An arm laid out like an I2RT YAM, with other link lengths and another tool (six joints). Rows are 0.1 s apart.
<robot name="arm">
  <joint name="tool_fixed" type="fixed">
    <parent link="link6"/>
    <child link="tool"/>
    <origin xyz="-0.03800 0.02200 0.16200" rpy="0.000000 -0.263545 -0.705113"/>
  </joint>
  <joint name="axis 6" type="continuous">
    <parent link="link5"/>
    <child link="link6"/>
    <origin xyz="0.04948 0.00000 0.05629" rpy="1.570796 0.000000 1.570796"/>
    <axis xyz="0 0 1"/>
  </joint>
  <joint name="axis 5" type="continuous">
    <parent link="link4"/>
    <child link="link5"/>
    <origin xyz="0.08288 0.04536 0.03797" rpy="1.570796 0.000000 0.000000"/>
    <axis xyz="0 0 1"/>
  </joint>
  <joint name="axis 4" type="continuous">
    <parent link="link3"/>
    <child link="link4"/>
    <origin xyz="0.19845 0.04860 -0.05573" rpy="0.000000 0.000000 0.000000"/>
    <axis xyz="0 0 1"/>
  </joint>
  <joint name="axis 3" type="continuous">
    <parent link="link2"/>
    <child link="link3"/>
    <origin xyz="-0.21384 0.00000 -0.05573" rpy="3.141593 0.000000 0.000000"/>
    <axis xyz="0 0 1"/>
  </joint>
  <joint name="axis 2" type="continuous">
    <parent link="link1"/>
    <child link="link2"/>
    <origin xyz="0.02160 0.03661 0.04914" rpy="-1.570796 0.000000 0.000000"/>
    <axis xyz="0 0 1"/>
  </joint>
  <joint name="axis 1" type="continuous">
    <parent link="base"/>
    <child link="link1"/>
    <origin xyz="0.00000 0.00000 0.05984" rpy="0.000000 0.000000 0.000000"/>
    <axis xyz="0 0 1"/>
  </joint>
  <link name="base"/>
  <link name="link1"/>
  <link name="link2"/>
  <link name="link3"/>
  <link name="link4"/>
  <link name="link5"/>
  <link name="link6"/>
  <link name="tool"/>
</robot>
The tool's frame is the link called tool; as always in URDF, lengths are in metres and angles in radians. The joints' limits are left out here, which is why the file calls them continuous.
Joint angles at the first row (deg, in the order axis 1, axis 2, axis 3, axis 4, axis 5, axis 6):
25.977, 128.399, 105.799, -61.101, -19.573, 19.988
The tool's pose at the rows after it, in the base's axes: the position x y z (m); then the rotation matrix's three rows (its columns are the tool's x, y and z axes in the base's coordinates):
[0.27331 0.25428 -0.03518], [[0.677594 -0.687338 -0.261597], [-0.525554 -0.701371 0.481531], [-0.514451 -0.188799 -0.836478]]
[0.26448 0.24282 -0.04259], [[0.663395 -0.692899 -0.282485], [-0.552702 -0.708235 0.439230], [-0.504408 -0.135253 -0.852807]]
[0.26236 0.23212 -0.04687], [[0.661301 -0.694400 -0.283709], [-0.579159 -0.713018 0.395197], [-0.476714 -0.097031 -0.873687]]
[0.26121 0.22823 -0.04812], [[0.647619 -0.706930 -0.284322], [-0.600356 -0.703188 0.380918], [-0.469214 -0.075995 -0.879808]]
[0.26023 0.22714 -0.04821], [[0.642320 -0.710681 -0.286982], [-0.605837 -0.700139 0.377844], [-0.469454 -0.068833 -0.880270]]
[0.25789 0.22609 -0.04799], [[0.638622 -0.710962 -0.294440], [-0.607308 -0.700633 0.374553], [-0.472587 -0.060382 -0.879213]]
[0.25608 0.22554 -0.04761], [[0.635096 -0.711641 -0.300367], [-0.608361 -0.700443 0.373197], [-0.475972 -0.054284 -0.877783]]
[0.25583 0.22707 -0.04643], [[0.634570 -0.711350 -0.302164], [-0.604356 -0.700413 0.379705], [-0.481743 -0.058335 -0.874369]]
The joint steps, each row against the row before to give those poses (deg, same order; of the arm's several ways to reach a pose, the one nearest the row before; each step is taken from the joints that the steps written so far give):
0.000, -0.001, -3.214, 1.486, 0.415, 0.000
0.000, 0.000, -1.117, -1.485, 1.968, 0.000
0.000, -0.001, -0.021, -1.377, 2.600, 0.044
0.000, 0.002, 0.003, -0.723, 0.918, 0.984
-0.023, 0.000, 0.001, -0.329, 0.132, 0.261
0.002, 0.000, -0.002, -0.522, -0.022, -0.021
-0.001, 0.001, 0.023, -0.416, -0.088, 0.022
0.001, -0.024, 0.108, -0.044, -0.437, -0.043

